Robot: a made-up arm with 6 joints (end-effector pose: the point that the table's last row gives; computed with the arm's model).
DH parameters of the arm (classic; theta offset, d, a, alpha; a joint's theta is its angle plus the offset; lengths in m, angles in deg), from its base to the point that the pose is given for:
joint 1: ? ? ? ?
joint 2: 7.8 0 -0.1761 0
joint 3: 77.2 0 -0.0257 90
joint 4: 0 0.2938 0 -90
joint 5: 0 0 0 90
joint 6: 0 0.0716 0 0
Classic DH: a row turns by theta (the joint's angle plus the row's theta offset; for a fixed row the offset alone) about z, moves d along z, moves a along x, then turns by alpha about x.
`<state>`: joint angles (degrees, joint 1 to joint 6).
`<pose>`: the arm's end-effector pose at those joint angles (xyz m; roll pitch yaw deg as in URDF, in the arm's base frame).
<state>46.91 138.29 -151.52 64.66 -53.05 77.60</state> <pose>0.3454 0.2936 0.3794 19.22 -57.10 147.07</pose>
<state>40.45 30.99 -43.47 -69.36 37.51 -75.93</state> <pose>0.1741 0.0948 0.3536 -87.06 -49.16 -86.54</pose>
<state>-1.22 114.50 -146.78 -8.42 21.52 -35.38</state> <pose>0.3809 -0.0120 0.4950 -67.01 45.29 -77.64</pose>
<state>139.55 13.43 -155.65 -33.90 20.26 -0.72</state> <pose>0.3669 -0.2947 0.3830 32.35 -27.47 102.58</pose>
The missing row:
joint 1: 0 0.1281 0 -90
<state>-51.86 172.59 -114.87 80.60 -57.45 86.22</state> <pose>0.2037 -0.3558 -0.1160 114.35 -33.27 -38.16</pose>
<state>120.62 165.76 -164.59 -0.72 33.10 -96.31</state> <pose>-0.2690 0.4554 0.1581 -119.46 -6.22 33.67</pose>
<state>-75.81 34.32 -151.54 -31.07 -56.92 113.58</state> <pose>-0.0615 0.3695 0.4867 -85.42 7.53 -10.92</pose>
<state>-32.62 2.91 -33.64 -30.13 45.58 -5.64</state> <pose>0.0847 -0.0847 0.3466 -100.62 59.77 -152.92</pose>
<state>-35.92 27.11 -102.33 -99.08 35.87 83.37</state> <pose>-0.1187 0.0348 0.5811 33.19 13.34 -50.76</pose>
